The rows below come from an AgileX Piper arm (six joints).
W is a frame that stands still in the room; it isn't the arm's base.
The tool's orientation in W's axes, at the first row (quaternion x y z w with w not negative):
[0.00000 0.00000 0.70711 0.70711]
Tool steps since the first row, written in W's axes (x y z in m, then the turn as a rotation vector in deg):
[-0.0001 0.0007 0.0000 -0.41 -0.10 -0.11]
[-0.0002 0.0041 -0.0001 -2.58 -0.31 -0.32]
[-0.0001 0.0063 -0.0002 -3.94 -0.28 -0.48]
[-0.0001 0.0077 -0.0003 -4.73 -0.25 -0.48]
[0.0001 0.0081 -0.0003 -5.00 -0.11 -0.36]
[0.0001 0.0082 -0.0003 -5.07 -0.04 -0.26]
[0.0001 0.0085 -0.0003 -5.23 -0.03 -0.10]
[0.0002 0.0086 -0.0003 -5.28 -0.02 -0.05]
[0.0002 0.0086 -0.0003 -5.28 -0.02 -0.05]
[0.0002 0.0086 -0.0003 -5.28 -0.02 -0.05]
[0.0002 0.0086 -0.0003 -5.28 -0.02 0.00]
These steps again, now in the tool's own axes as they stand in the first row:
[0.0007 0.0001 0.0000 -0.10 0.41 -0.11]
[0.0041 0.0002 -0.0001 -0.31 2.58 -0.32]
[0.0063 0.0001 -0.0002 -0.28 3.94 -0.48]
[0.0077 0.0001 -0.0003 -0.25 4.73 -0.48]
[0.0081 -0.0001 -0.0003 -0.11 5.00 -0.36]
[0.0082 -0.0001 -0.0003 -0.04 5.07 -0.26]
[0.0085 -0.0001 -0.0003 -0.03 5.23 -0.10]
[0.0086 -0.0002 -0.0003 -0.02 5.28 -0.05]
[0.0086 -0.0002 -0.0003 -0.02 5.28 -0.05]
[0.0086 -0.0002 -0.0003 -0.02 5.28 -0.05]
[0.0086 -0.0002 -0.0003 -0.02 5.28 0.00]

